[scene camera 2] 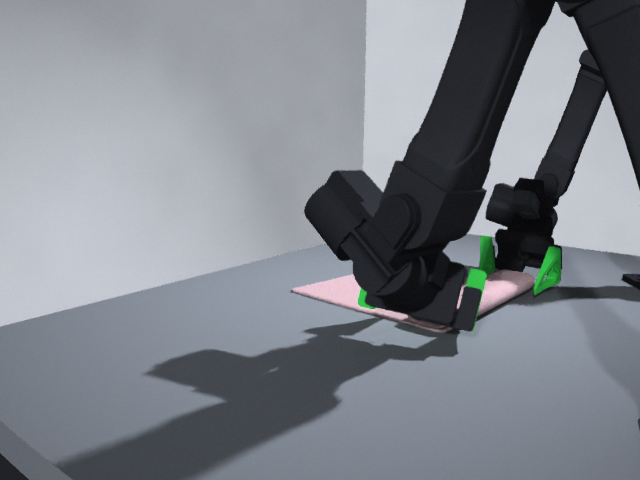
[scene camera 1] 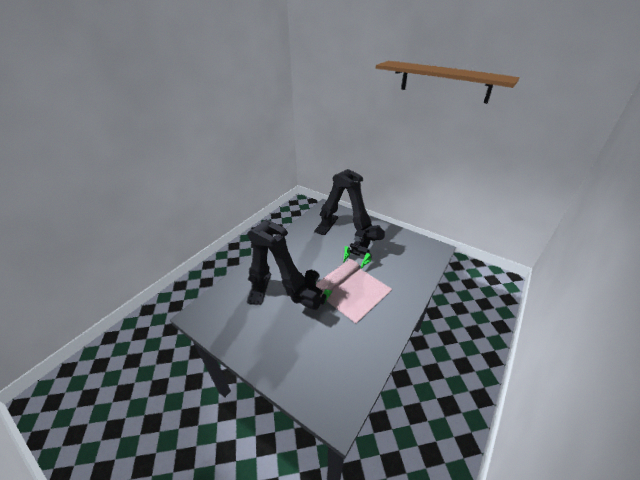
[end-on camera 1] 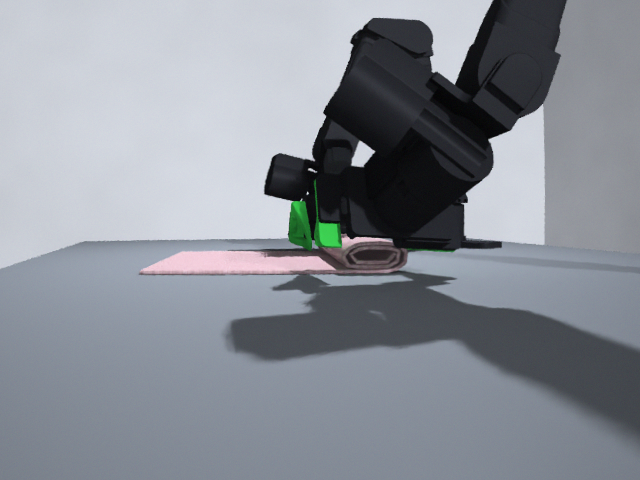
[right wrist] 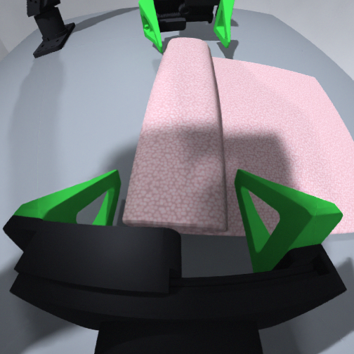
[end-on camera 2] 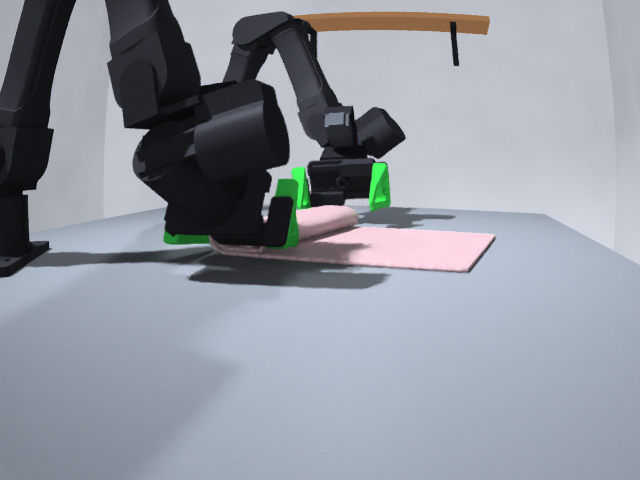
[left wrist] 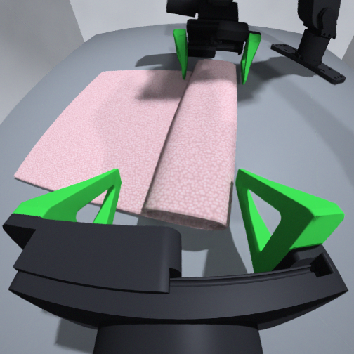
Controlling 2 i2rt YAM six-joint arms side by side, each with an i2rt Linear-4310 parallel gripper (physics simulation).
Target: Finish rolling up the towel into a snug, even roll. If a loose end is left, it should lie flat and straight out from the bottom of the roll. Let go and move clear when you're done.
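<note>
The pink towel's roll (scene camera 1: 338,273) (scene camera 2: 504,289) (end-on camera 2: 328,217) (left wrist: 200,135) (right wrist: 175,100) lies on the table. Its flat part (scene camera 1: 364,294) (end-on camera 1: 222,262) (end-on camera 2: 418,248) (left wrist: 110,120) (right wrist: 260,105) extends from the bottom of one side. The roll looks flattened, with a hollow centre in end-on camera 1. My left gripper (scene camera 1: 356,259) (end-on camera 2: 341,208) (left wrist: 178,175) (right wrist: 195,46) is open at one end of the roll, fingers on either side. My right gripper (end-on camera 2: 232,243) (left wrist: 213,79) (right wrist: 177,175) is open at the other end, likewise astride it. Finger contact is unclear; my arms partly hide the roll.
The grey table (scene camera 1: 310,356) (end-on camera 1: 310,413) carries both arms and the towel. The right arm's base (scene camera 1: 255,297) and the left arm's base (scene camera 1: 325,227) stand on the table behind the roll. A wooden shelf (scene camera 1: 447,73) (end-on camera 2: 413,22) is high on the wall.
</note>
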